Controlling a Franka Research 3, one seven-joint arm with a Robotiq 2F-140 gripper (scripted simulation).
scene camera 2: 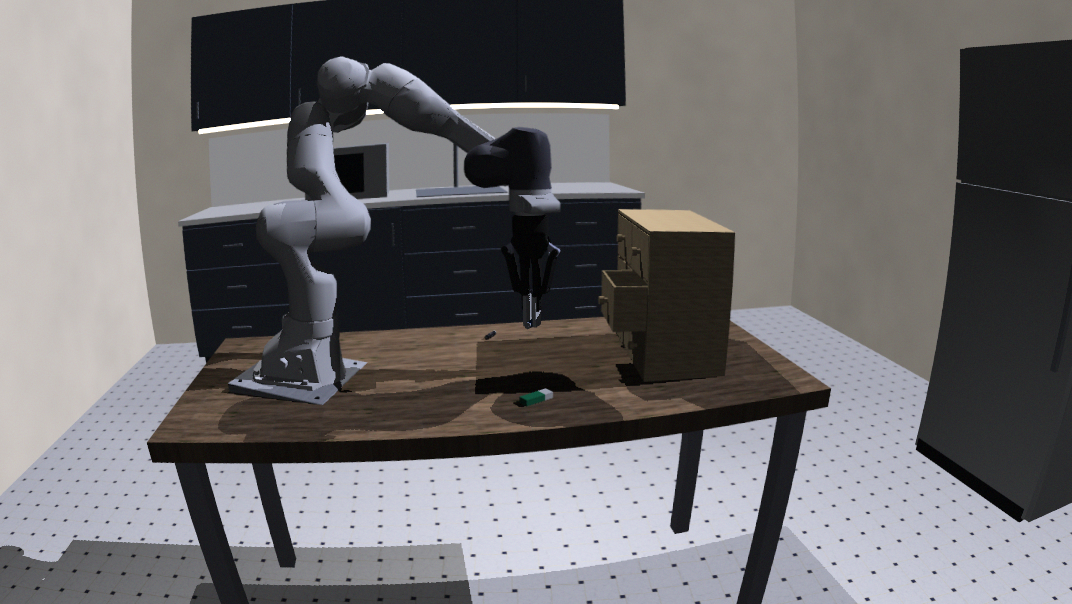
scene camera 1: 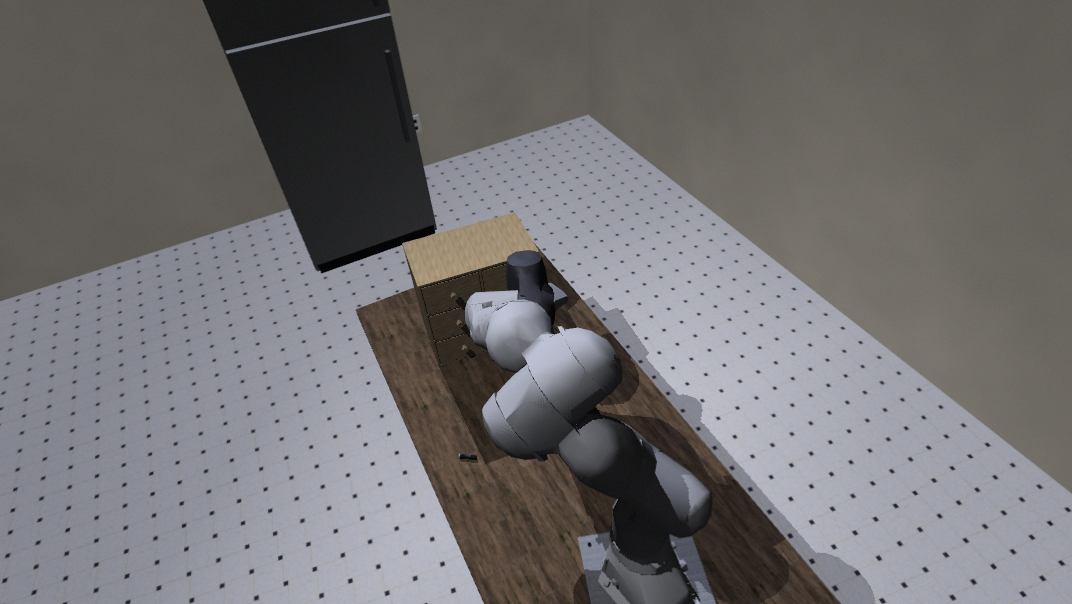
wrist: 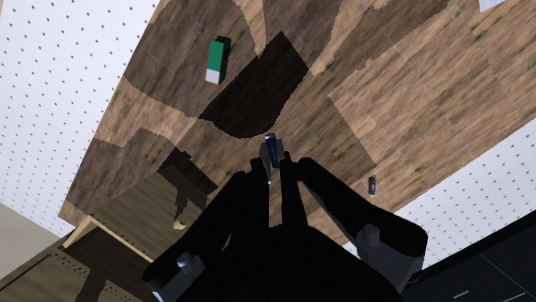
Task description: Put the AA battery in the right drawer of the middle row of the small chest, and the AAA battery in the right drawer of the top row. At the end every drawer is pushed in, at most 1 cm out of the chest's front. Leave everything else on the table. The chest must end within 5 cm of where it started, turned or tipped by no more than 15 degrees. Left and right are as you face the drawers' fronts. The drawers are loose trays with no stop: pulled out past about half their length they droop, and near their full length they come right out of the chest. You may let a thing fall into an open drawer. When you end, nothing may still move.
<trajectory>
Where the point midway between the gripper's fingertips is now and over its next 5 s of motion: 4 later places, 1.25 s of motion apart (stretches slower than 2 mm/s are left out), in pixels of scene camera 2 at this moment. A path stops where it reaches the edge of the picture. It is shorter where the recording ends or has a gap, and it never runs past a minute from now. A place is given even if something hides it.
My gripper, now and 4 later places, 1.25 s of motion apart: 532, 325; 541, 323; 545, 287; 538, 265; 541, 265
</trajectory>
